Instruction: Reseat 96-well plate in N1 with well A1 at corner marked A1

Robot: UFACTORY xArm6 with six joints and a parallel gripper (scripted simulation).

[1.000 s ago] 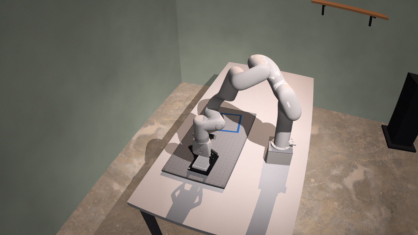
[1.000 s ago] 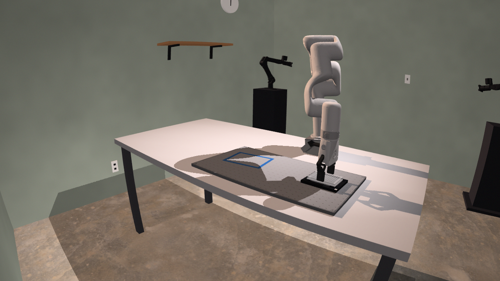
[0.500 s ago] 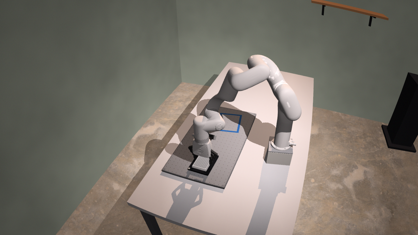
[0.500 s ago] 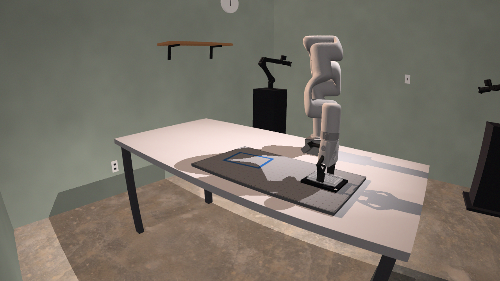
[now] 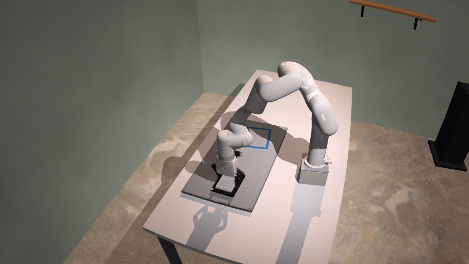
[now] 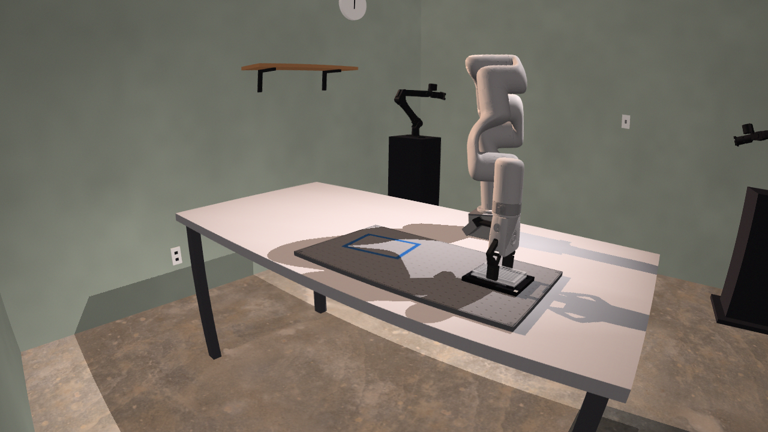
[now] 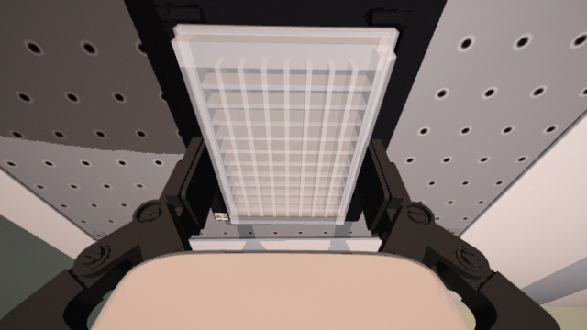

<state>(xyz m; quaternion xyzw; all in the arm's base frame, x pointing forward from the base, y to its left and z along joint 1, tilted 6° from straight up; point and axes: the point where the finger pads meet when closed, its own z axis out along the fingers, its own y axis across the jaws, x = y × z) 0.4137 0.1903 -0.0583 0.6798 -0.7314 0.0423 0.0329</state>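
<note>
Now: the clear 96-well plate 10 mm below my hand. Also, from my hand: white A1 label: 60 mm ahead, 70 mm to the left, 20 mm below; then black plate nest N1: 20 mm below.
</note>
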